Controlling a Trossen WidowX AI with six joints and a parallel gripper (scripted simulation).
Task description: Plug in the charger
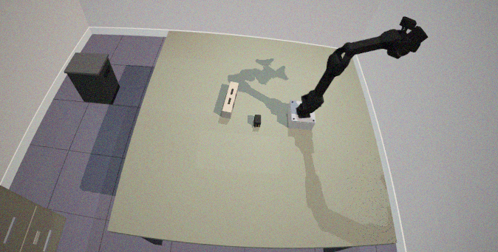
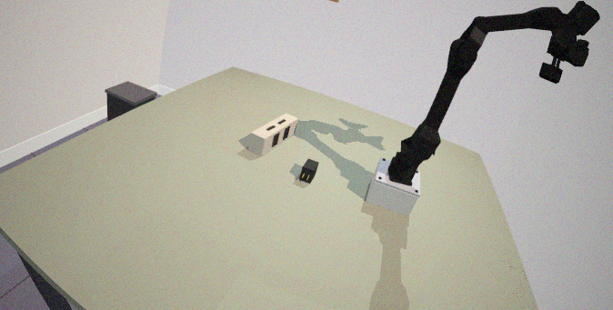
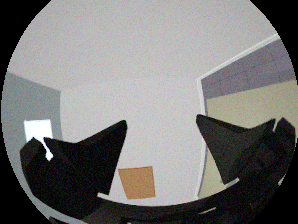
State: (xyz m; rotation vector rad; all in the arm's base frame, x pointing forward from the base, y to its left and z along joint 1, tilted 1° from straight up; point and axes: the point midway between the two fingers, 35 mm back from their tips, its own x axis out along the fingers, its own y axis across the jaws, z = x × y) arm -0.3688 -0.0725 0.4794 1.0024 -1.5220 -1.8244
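My gripper tip is now 63 cm short of the dark charger, 52 cm above it and 10 cm to the right of it.
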